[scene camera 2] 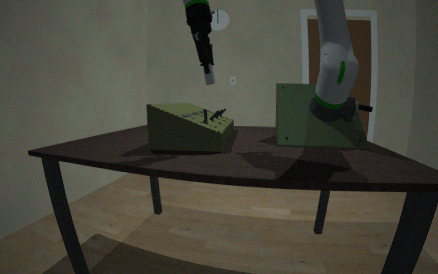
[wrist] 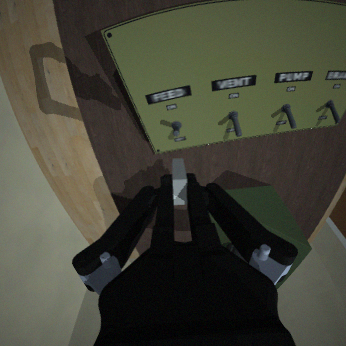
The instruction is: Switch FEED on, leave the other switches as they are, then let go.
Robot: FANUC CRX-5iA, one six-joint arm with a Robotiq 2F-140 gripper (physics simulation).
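Frame: origin at the arm's base, x ahead, y left, z up, level; centimetres.
Seen in the pictures: gripper, fingertip midpoint: (scene camera 2: 210,83) (wrist: 177,168); arm's base, origin of the base link: (scene camera 2: 326,108) (wrist: 242,257).
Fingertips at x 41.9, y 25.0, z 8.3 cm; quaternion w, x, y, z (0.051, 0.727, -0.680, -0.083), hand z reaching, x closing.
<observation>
Offsets run from my fingertips to a thing's top centre. Level surfaces: height alone.
The sloped yellow-green switch box (scene camera 2: 185,132) (wrist: 200,55) stands on the table. The FEED switch {dy +0.5, dx +1.9, dz -8.7 cm} (scene camera 2: 205,116) (wrist: 176,128) is at the left end of the row in the wrist view. In scene camera 2 its lever stands nearly upright, tilted toward the panel's upper, ON side. The VENT switch {dy -11.4, dx +3.5, dz -9.7 cm} (wrist: 236,124), PUMP switch {dy -23.1, dx +6.3, dz -9.7 cm} (wrist: 289,116) and a partly shown fourth switch {dy -34.8, dx +9.1, dz -9.7 cm} (wrist: 333,111) lean toward the lower edge, the other way. My gripper (scene camera 2: 210,81) (wrist: 177,168) is shut and empty. It hangs above the box, apart from the FEED lever.
A green panel block (scene camera 2: 295,115) (wrist: 255,205) stands on the dark table {dz -22.4 cm} (scene camera 2: 260,172) (wrist: 95,127), to the right of the switch box in scene camera 2. A part of the grey robot arm (scene camera 2: 336,65) shows in front of it. The table's edge runs left of the box in the wrist view.
</observation>
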